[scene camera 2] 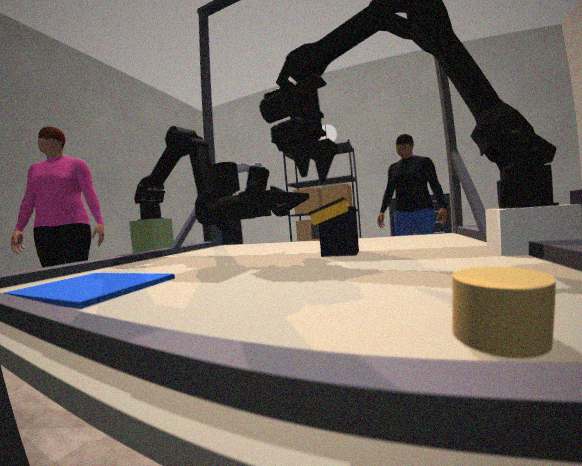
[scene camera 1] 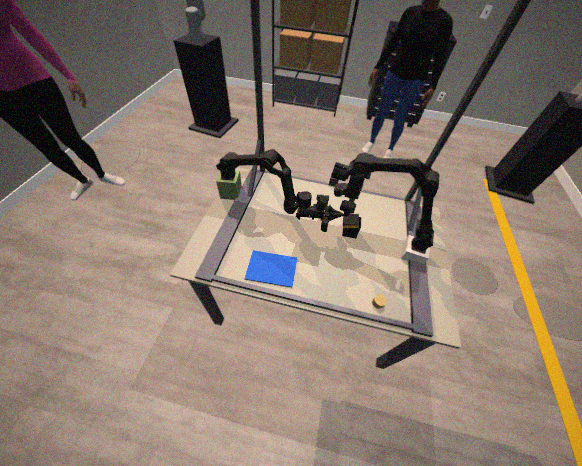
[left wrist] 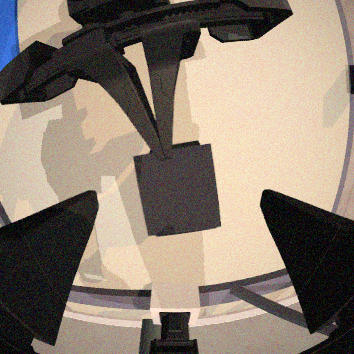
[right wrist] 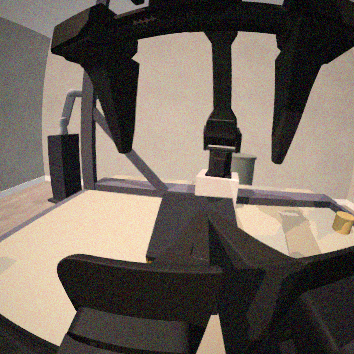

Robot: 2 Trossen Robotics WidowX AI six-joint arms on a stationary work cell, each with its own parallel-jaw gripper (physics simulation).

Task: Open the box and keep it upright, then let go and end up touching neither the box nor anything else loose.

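Seen in the pictures: left gripper, fingertip midpoint: [scene camera 2: 314, 180] [left wrist: 181, 198] [right wrist: 195, 155]; right gripper, fingertip midpoint: [scene camera 2: 308, 195] [scene camera 1: 343, 214] [left wrist: 165, 157] [right wrist: 203, 217]; left arm's base at its link origin: [scene camera 2: 526, 207] [scene camera 1: 418, 246] [left wrist: 174, 317] [right wrist: 218, 174]; right arm's base at its link origin: [scene camera 1: 228, 175].
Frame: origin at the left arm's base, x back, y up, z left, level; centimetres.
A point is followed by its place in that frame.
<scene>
A black box [scene camera 1: 351, 227] [scene camera 2: 340, 237] stands upright on the table. Its dark lid [left wrist: 179, 200] @[x -32.7, y 3.5, z 0.1 cm] [right wrist: 172, 227] @[x -34.4, y 3.0, z -1.4 cm] covers the top, and its yellow-orange band [scene camera 2: 330, 212] @[x -31.9, y 1.7, z 3.3 cm] slants in scene camera 2. Any gap under the lid is hard to tell. My right gripper [scene camera 1: 342, 214] @[x -37.1, y 5.6, z 1.2 cm] [scene camera 2: 307, 196] @[x -37.1, y 5.6, z 1.2 cm] [left wrist: 165, 157] @[x -37.1, y 5.6, z 1.2 cm] [right wrist: 203, 217] @[x -37.1, y 5.6, z 1.2 cm] is shut and empty, roughly level, with its tips at the lid's near edge, slightly above it; contact is unclear. My left gripper [scene camera 2: 313, 177] @[x -36.1, y 8.8, z 0.3 cm] [left wrist: 181, 198] @[x -36.1, y 8.8, z 0.3 cm] [right wrist: 195, 155] @[x -36.1, y 8.8, z 0.3 cm] is open and empty, pointing down above the box, apart from it.
A flat blue square [scene camera 1: 271, 269] @[x -58.6, y -5.9, z 35.4 cm] [scene camera 2: 95, 287] @[x -53.8, y -5.9, z 35.4 cm] lies at the front left of the table [scene camera 1: 325, 292] @[x -33.1, y -6.7, z 35.8 cm]. A yellow cylinder [scene camera 1: 379, 301] @[x -11.5, y -3.3, z 32.4 cm] [scene camera 2: 503, 312] @[x -11.6, y -4.4, z 34.0 cm] [right wrist: 343, 223] @[x -13.2, y -4.4, z 30.1 cm] stands at the front right. The left gripper hangs close above the right one.
</scene>
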